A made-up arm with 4 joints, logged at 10 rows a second.
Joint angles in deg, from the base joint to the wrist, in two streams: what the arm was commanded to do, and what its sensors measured. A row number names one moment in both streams.
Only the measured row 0 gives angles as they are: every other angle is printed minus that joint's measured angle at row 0.
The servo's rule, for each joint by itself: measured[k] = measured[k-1] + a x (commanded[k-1-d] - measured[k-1]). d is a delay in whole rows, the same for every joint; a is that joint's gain. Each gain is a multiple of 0.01, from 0.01 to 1. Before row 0 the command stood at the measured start. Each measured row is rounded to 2 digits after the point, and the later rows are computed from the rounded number. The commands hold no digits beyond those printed.
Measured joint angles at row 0: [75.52 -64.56 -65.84 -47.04]
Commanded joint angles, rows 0 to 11: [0.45 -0.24 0.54 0.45]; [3.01 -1.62 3.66 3.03]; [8.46 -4.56 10.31 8.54]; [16.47 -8.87 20.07 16.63]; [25.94 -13.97 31.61 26.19]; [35.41 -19.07 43.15 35.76]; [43.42 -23.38 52.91 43.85]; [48.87 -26.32 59.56 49.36]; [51.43 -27.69 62.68 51.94]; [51.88 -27.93 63.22 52.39]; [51.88 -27.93 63.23 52.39]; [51.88 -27.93 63.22 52.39]
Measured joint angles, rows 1 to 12: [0.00 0.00 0.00 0.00]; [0.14 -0.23 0.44 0.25]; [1.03 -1.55 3.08 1.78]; [3.33 -4.41 9.01 5.50]; [7.40 -8.65 18.08 11.62]; [13.15 -13.70 29.17 19.63]; [20.05 -18.80 40.63 28.50]; [27.29 -23.15 50.70 36.94]; [33.98 -26.16 57.97 43.77]; [39.39 -27.61 61.83 48.26]; [43.26 -27.91 62.97 50.53]; [45.93 -27.93 63.18 51.55]
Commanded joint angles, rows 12 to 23: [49.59 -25.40 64.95 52.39]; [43.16 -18.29 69.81 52.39]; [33.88 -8.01 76.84 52.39]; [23.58 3.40 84.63 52.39]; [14.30 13.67 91.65 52.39]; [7.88 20.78 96.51 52.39]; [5.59 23.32 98.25 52.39]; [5.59 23.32 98.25 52.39]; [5.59 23.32 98.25 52.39]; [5.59 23.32 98.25 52.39]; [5.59 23.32 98.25 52.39]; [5.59 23.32 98.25 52.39]
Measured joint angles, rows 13 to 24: [47.77 -27.93 63.21 52.01]; [48.33 -25.53 64.64 52.22]; [46.73 -18.65 68.88 52.31]; [42.75 -8.54 75.41 52.35]; [36.81 2.80 82.97 52.37]; [29.83 13.13 90.09 52.38]; [23.03 20.40 95.35 52.39]; [17.62 23.17 97.73 52.39]; [13.89 23.31 98.16 52.39]; [11.32 23.32 98.23 52.39]; [9.54 23.32 98.25 52.39]; [8.32 23.32 98.25 52.39]
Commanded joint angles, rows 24 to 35: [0.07 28.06 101.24 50.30]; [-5.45 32.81 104.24 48.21]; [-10.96 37.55 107.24 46.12]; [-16.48 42.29 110.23 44.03]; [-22.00 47.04 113.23 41.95]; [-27.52 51.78 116.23 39.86]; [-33.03 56.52 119.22 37.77]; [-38.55 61.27 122.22 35.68]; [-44.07 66.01 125.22 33.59]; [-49.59 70.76 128.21 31.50]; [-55.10 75.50 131.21 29.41]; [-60.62 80.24 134.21 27.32]
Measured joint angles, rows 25 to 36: [7.47 23.32 98.25 52.39]; [5.18 27.82 100.70 51.24]; [1.88 32.56 103.60 49.57]; [-2.10 37.30 106.58 47.67]; [-6.56 42.04 109.57 45.67]; [-11.35 46.79 112.57 43.62]; [-16.36 51.53 115.57 41.55]; [-21.53 56.27 118.56 39.47]; [-26.81 61.02 121.56 37.39]; [-32.16 65.76 124.56 35.30]; [-37.56 70.51 127.55 33.21]; [-43.00 75.25 130.55 31.12]
